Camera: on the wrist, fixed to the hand. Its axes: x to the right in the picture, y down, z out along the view.
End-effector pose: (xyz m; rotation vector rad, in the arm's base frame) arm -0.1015 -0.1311 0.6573 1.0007 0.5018 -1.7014
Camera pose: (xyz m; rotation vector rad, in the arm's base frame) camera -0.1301 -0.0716 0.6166 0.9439 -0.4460 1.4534
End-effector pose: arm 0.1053 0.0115 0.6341 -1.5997 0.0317 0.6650
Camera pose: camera 0.1503 -0.0306 0.6811 0.3029 -2.2874 -1.0258
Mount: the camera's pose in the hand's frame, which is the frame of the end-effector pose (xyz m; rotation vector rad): 0.0020 -0.0536 -0.0560 -0.1262 1.0130 2.9517
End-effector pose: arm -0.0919 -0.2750 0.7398 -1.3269 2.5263 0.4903
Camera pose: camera -0.0519 -0.3274 0.7806 -1.8602 -1.1605 -0.0125
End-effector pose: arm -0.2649 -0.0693 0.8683 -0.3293 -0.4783 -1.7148
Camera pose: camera -0.3154 -0.0902 0.8132 0.0412 0.7884 1.1315
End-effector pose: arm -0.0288 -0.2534 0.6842 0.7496 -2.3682 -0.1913
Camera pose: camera 0.0295 -0.2960 0.7125 -2.1444 -0.4381 0.9143
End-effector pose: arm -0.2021 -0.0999 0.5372 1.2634 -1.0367 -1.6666
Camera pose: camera -0.1538 -0.0907 0.4773 -0.3988 -0.6928 1.1037
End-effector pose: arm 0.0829 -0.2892 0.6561 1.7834 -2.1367 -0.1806
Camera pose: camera 0.1516 -0.2948 0.6916 -1.8119 -1.4173 0.8854
